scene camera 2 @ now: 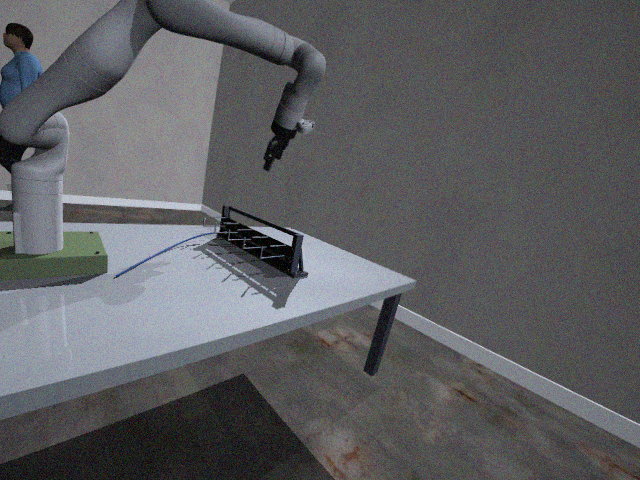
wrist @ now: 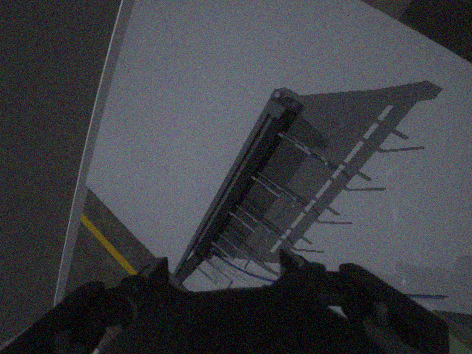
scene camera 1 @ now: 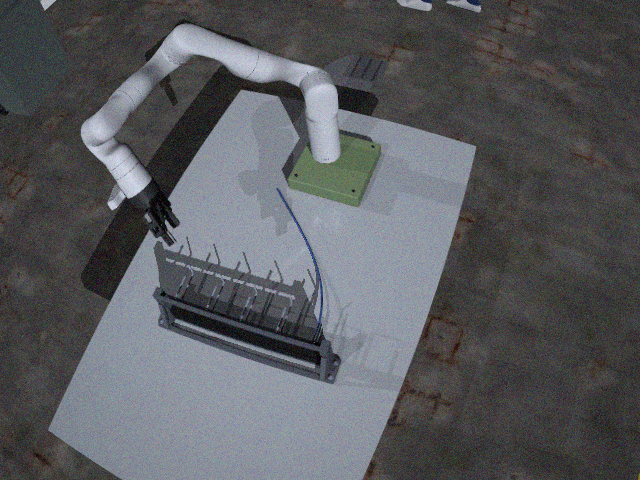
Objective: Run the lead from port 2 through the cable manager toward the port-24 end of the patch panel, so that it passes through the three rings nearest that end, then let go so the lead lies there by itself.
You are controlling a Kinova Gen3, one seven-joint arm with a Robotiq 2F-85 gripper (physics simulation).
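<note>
The dark patch panel with its cable manager of thin wire rings stands on the grey table. A blue lead leaves the panel's right end in scene camera 1 and curves away over the table. Its free end lies near the green arm mount. My gripper is open and empty. It hangs well above the panel's other end, clear of the rings and the lead.
The table's edge runs close behind the panel's left end in scene camera 1. A yellow floor line shows below the table edge in the wrist view. One table leg stands at the near corner.
</note>
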